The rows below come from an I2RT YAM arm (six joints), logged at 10 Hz.
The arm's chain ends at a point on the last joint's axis. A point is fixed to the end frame.
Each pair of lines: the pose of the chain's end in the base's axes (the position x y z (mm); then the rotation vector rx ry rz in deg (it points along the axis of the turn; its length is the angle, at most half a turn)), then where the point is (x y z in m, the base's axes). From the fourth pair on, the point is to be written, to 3 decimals.
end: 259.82 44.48 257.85 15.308 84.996 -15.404
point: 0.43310 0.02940 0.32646
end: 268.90 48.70 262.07 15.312 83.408 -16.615
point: 0.44027 0.03217 0.33500
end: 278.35 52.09 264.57 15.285 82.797 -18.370
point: 0.44899 0.03347 0.33871
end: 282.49 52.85 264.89 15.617 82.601 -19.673
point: 0.453 0.032 0.339
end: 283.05 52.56 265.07 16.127 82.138 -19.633
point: 0.453 0.030 0.341
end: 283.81 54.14 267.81 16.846 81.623 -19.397
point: 0.452 0.030 0.345
